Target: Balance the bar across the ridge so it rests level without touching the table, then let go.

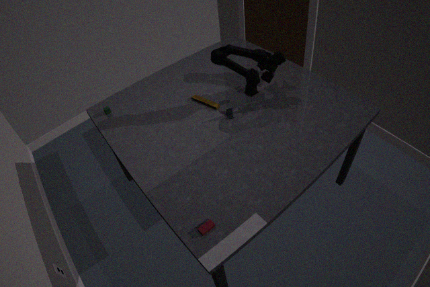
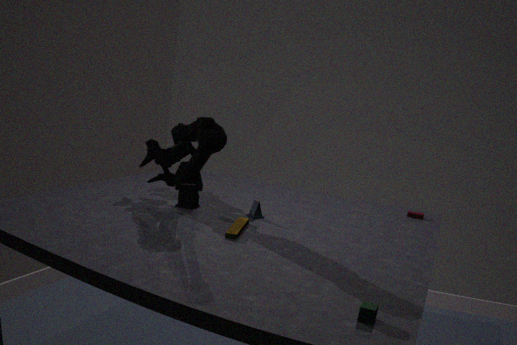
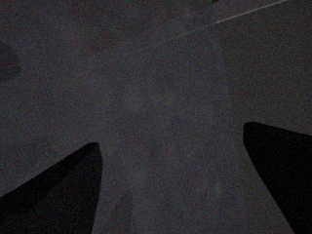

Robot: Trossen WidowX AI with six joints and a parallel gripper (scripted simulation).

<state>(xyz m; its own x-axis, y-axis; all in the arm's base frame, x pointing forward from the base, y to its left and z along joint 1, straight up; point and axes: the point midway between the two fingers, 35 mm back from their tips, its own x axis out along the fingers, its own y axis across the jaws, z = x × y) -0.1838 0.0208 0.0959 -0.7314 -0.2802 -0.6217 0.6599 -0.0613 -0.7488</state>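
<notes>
Right now the yellow bar is 470 mm ahead of my gripper tip, 130 mm to the right of it and 70 mm below it. Also, from my gripper tip: green cube: 950 mm ahead, 510 mm to the right, 60 mm below; red block: 950 mm ahead, 490 mm to the left, 70 mm below.
</notes>
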